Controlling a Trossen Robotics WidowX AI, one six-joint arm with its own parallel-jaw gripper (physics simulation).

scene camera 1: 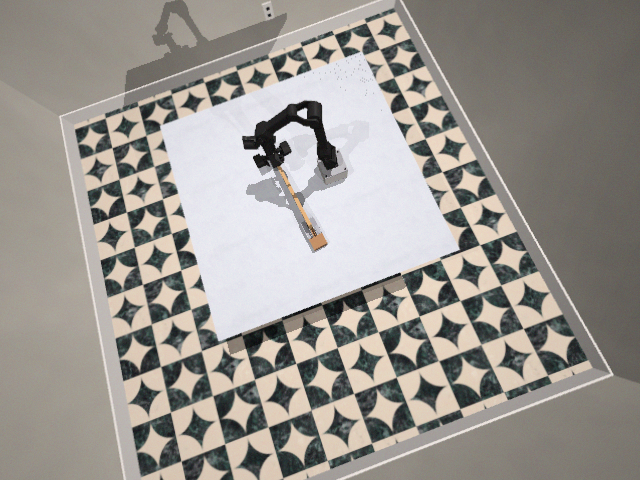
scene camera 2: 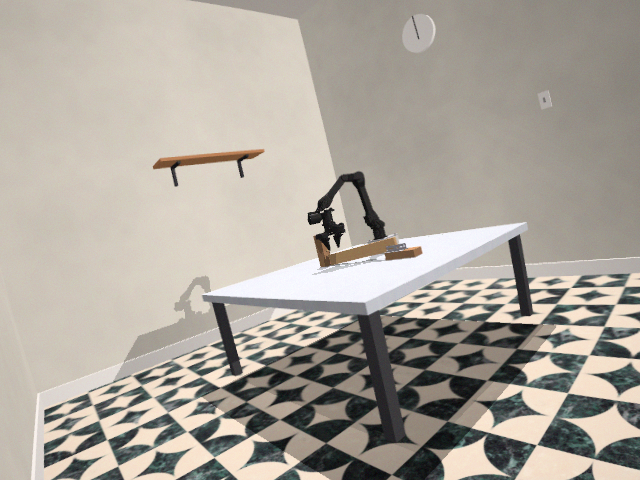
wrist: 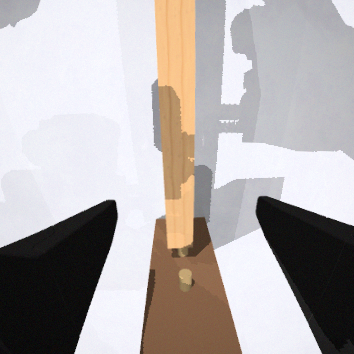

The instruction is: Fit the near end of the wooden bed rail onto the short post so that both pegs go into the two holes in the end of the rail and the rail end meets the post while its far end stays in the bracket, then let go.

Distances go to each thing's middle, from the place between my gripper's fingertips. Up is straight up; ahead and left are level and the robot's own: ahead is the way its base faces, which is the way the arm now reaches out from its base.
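There is the wooden bed rail [scene camera 2: 379, 247], and I see it 17 cm to the left of my hand, 3 cm behind it and 4 cm below it.
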